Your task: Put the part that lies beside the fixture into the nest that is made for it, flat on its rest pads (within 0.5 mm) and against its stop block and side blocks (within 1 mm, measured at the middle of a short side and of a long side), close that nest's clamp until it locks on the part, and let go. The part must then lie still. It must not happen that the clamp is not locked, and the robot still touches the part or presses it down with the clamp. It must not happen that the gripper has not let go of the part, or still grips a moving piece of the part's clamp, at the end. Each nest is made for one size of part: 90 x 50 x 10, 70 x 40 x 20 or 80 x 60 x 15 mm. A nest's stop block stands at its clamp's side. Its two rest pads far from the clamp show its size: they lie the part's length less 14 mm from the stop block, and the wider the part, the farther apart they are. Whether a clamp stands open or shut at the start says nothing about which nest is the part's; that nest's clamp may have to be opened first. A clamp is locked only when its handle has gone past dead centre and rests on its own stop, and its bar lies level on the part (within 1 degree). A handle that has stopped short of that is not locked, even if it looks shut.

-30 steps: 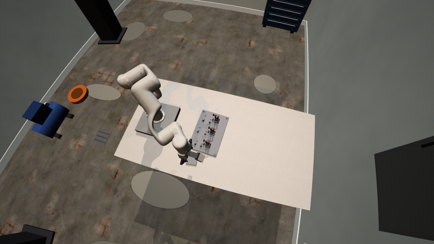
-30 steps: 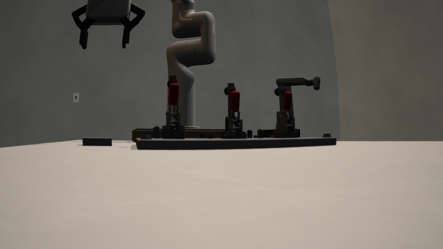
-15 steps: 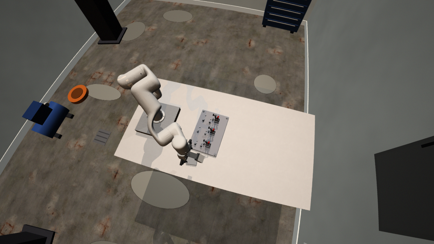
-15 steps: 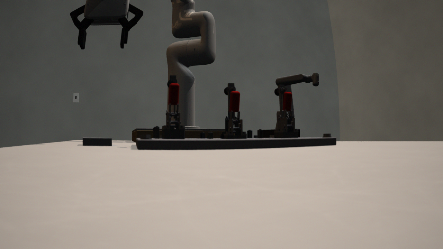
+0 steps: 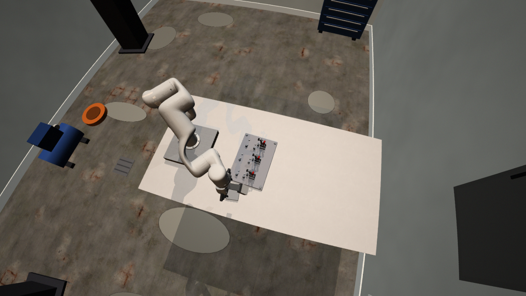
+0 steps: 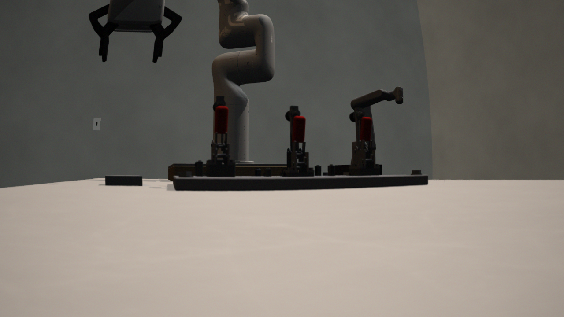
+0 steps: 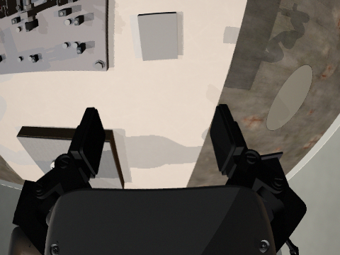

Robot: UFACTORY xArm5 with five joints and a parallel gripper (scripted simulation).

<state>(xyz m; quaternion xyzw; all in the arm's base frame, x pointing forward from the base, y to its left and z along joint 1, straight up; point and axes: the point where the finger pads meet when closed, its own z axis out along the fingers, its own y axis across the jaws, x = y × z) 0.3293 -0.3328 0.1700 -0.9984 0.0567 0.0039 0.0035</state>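
Now: hand 21 cm above the part. The rest, counted from my hand: grey fixture plate 11 cm ahead, 24 cm to the left, 21 cm below.
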